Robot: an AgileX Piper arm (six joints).
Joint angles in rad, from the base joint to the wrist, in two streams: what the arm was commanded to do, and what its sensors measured. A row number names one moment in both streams.
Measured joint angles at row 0:
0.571, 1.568, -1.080, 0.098, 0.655, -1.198
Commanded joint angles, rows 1 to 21:
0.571, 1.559, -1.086, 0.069, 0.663, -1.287
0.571, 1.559, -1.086, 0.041, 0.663, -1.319
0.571, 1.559, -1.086, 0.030, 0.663, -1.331
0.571, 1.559, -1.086, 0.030, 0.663, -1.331
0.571, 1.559, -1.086, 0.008, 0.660, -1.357
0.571, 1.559, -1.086, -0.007, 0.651, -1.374
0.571, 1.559, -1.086, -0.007, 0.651, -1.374
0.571, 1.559, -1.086, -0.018, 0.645, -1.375
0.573, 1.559, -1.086, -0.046, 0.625, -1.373
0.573, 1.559, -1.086, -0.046, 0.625, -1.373
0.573, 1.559, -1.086, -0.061, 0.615, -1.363
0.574, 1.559, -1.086, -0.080, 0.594, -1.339
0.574, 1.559, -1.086, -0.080, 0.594, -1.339
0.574, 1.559, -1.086, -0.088, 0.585, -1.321
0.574, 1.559, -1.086, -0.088, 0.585, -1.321
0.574, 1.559, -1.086, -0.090, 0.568, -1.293
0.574, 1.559, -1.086, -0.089, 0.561, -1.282
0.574, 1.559, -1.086, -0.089, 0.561, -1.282
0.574, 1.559, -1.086, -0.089, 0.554, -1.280
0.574, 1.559, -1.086, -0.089, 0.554, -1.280
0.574, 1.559, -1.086, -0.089, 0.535, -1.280
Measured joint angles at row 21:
0.571, 1.568, -1.080, -0.084, 0.560, -1.295
